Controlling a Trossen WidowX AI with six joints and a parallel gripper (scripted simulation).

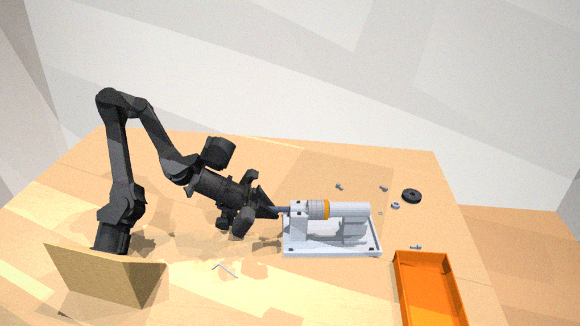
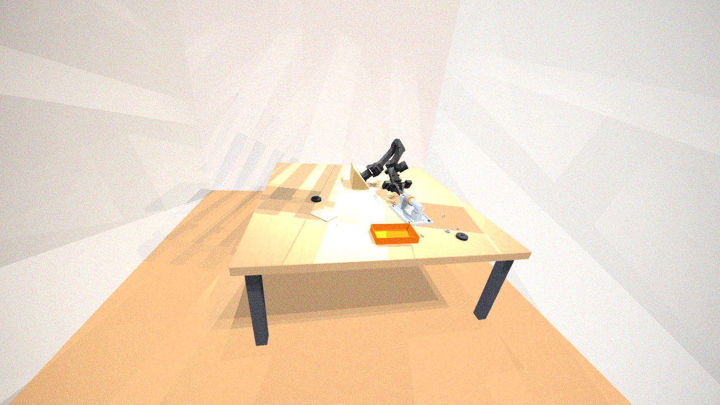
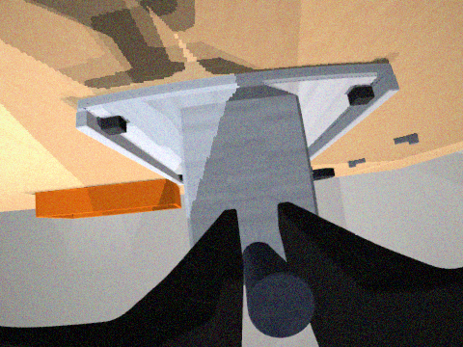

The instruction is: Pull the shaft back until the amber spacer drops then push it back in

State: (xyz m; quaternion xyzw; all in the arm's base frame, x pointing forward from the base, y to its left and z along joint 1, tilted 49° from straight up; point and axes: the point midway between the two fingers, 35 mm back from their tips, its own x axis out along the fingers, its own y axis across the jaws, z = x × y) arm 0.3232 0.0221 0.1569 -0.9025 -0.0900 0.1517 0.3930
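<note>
Right now the blue-grey shaft is 40 mm ahead of my gripper tip and 20 mm above it. Round my gripper tip: allen key (120 mm behind, 120 mm to the right, 60 mm below); then nut (320 mm ahead, 120 mm to the left, 60 mm below); then amber spacer (110 mm ahead, 20 mm above).
</note>
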